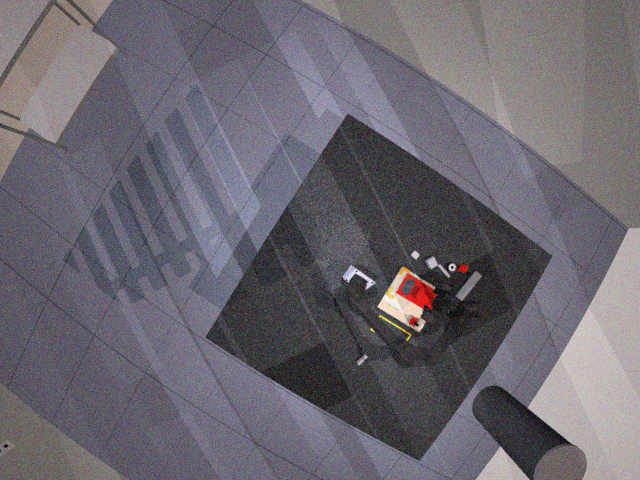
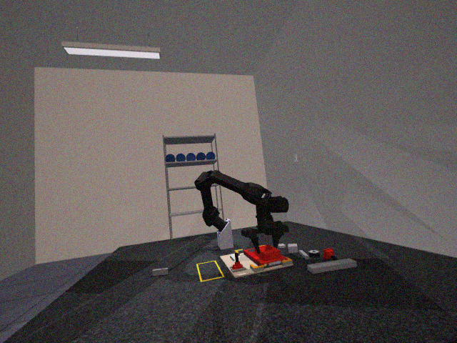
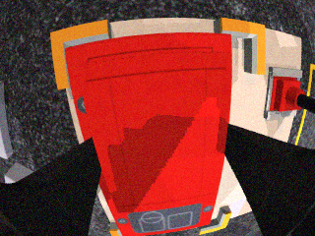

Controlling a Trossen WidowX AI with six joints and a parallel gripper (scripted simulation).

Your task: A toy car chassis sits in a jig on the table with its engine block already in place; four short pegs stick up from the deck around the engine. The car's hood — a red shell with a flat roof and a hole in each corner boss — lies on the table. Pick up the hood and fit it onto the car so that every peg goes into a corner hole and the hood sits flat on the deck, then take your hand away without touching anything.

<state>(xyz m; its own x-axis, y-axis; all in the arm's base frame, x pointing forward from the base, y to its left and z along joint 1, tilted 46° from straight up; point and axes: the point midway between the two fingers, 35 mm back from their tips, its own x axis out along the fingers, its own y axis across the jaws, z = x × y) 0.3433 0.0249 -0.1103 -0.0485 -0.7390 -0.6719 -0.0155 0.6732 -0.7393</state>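
The red hood is right at my gripper tip. From my gripper tip the other things lie so: beige jig plate 50 mm behind, 30 mm to the right, 30 mm below; grey engine block 10 mm to the left, 20 mm below; long grey bar 160 mm ahead, 160 mm to the left, 30 mm below.
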